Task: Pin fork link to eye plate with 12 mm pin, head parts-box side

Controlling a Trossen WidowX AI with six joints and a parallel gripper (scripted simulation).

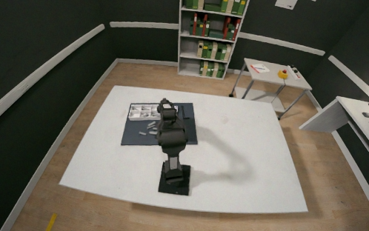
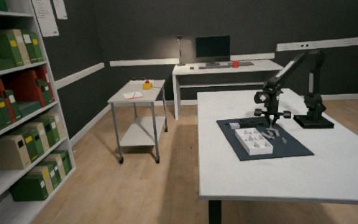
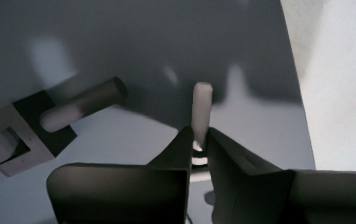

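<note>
Right now my hand is 30 mm above the pin and 10 mm to the left of it. Round my hand: dark blue mat (90 mm ahead, 80 mm to the left, 40 mm below); then eye plate (130 mm ahead, 30 mm below, 20 mm to the right); then grey block (200 mm ahead, 20 mm below).
</note>
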